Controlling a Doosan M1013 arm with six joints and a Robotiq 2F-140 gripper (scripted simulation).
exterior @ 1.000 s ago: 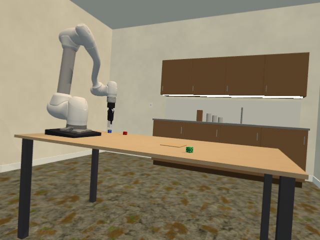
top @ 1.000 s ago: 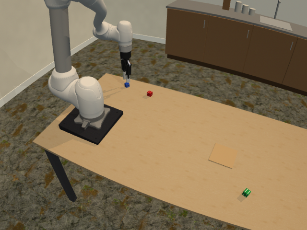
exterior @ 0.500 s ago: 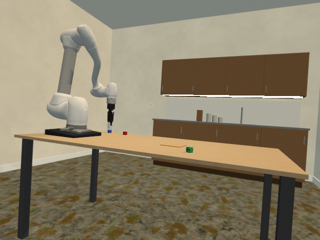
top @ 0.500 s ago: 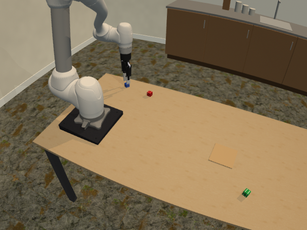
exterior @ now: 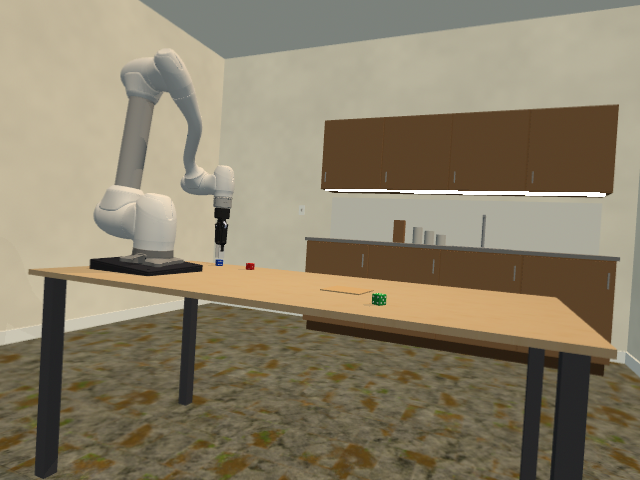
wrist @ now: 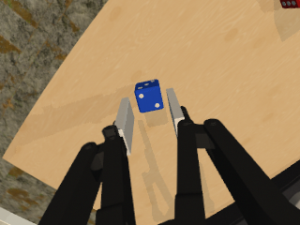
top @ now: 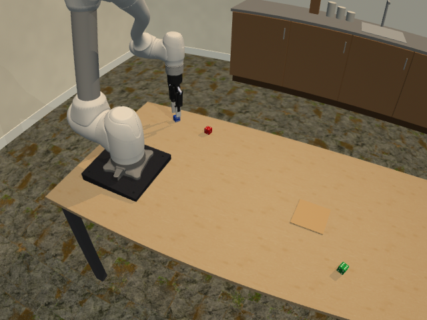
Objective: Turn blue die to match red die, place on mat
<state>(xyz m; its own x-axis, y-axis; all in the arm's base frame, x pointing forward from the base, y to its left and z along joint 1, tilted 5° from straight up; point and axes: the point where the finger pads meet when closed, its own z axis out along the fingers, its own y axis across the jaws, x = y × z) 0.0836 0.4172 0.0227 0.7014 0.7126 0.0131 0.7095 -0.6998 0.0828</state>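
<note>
My hand is 60 mm above the blue die. From my hand the other things lie so: green die (860 mm ahead, 730 mm to the right, 60 mm below); then red die (190 mm ahead, 70 mm to the right, 60 mm below); then mat (730 mm ahead, 500 mm to the right, 70 mm below).
</note>
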